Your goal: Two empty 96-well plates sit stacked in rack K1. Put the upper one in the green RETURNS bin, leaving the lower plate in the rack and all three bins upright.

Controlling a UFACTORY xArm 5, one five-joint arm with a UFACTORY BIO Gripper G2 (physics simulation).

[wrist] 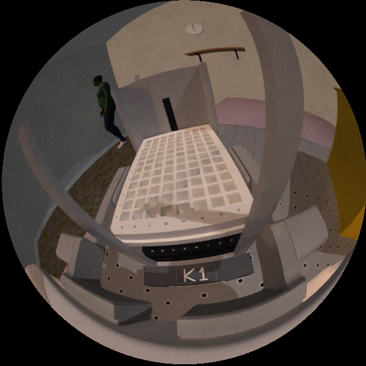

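Note:
The upper white 96-well plate [185, 175] fills the middle of the wrist view, about level. My gripper [181, 176] is shut on it, one finger at each long side. Below its near edge is a dark gap, where a shadowed row of letters shows on the lower plate [197, 247]. The upper plate is a little above the lower one, which sits in rack K1 [235, 270] behind the label. Most of the lower plate is hidden. The green RETURNS bin does not show.
A tall grey wall with a dark slot [142, 102] stands behind the plates. A large yellow object [348, 165] stands at the right edge. A perforated deck [312, 187] lies around the rack. A person in a green top [104, 97] is in the left background.

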